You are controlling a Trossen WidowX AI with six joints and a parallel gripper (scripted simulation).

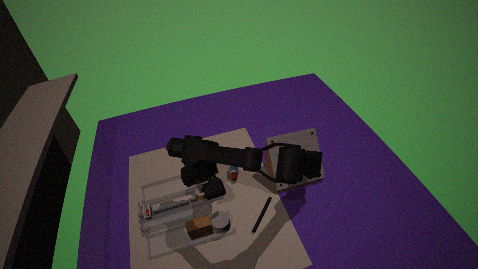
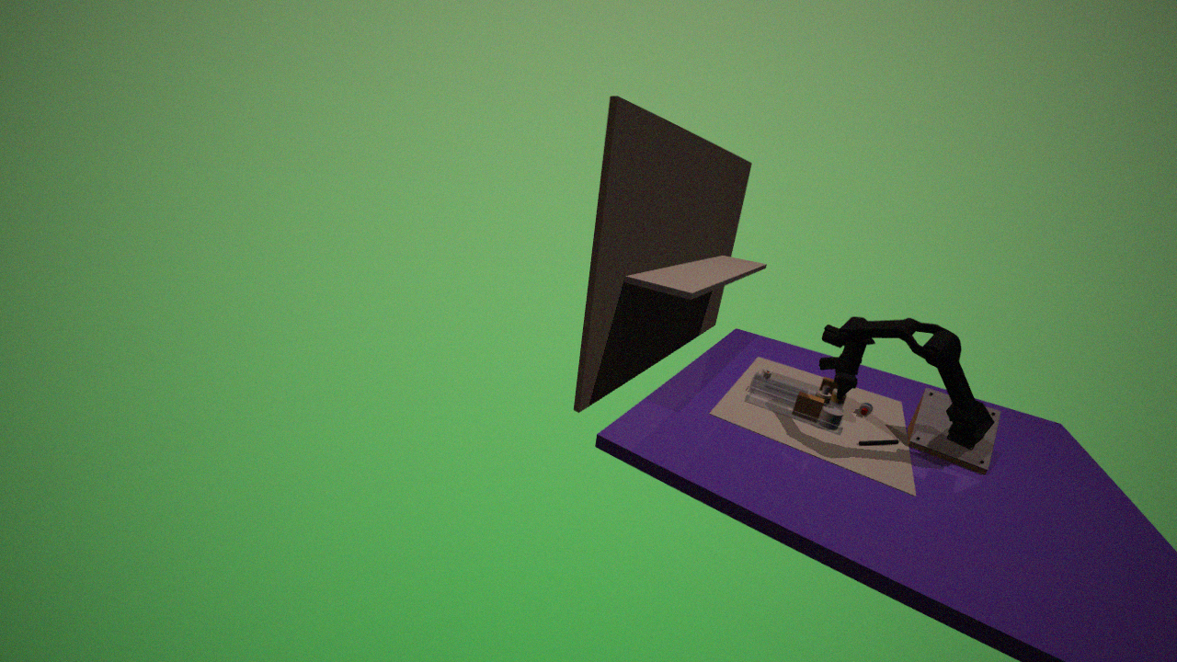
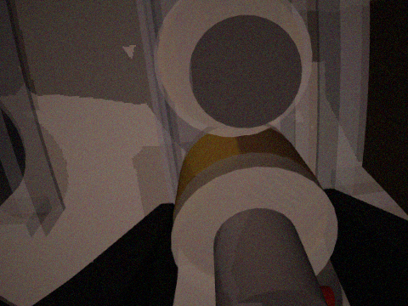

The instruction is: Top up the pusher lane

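The wide grey cylinder is 1 cm behind my gripper tip, 13 cm to the left of it and 3 cm below it. Also, from my gripper tip: black rod: 15 cm behind, 11 cm to the left, 5 cm below; then red mark: 22 cm ahead, 8 cm to the left, 2 cm above; then sprung lane: 14 cm ahead, 5 cm to the left, 4 cm below.
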